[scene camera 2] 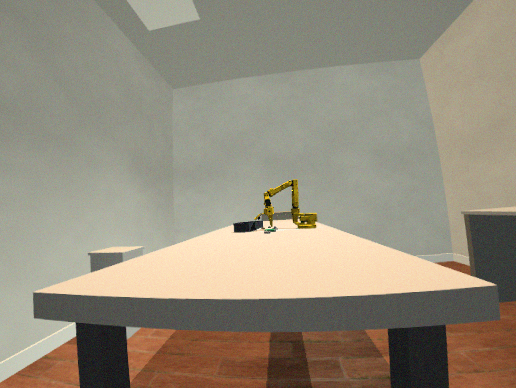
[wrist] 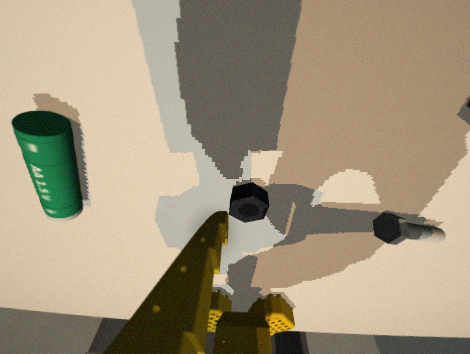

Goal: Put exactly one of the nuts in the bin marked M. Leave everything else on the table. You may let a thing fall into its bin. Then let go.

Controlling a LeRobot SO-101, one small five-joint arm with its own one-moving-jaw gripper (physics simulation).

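Observation:
A black hexagonal nut lies on the table just beyond and right of the tip of the notched jaw in the wrist view. My gripper is fully open and low over the table; the wrist view shows the notched jaw, while the moving jaw has swung out of that picture. Nothing is between the jaws. A dark bin stands left of the gripper in the scene view; no letter on it can be read. Part of a dark thing shows at the right edge of the wrist view, too little to identify.
A green AA battery lies left in the wrist view. A bolt with a dark hexagonal head lies right of the nut. Small things, one green, lie on the table near the bin. Dark shadows cross the table around the nut.

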